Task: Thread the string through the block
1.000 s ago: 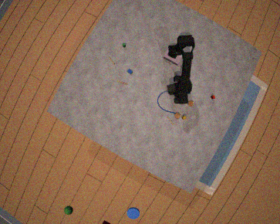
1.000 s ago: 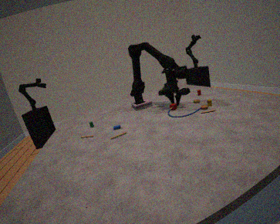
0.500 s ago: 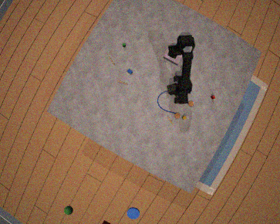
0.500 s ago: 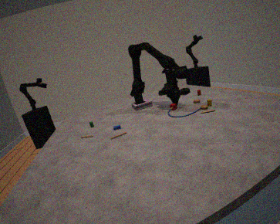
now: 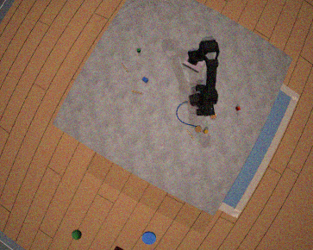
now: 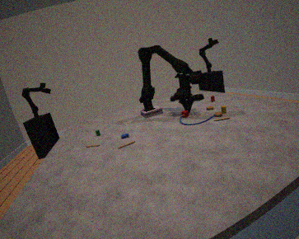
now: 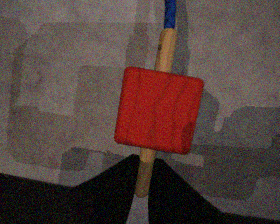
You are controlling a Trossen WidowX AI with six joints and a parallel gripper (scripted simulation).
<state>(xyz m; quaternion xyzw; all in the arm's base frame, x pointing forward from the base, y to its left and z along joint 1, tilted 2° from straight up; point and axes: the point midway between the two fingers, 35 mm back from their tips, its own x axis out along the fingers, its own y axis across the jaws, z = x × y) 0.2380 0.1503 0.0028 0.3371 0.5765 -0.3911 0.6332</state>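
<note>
My gripper tip is 1 cm short of the red wooden block, 3 cm to the left of it and 1 cm below it. Round my gripper tip: round button 15 cm ahead, 8 cm to the left; then yellow piece 15 cm ahead, 13 cm to the left, 1 cm above; then thin stick 2 cm ahead, 4 cm to the right, 1 cm above.
</note>
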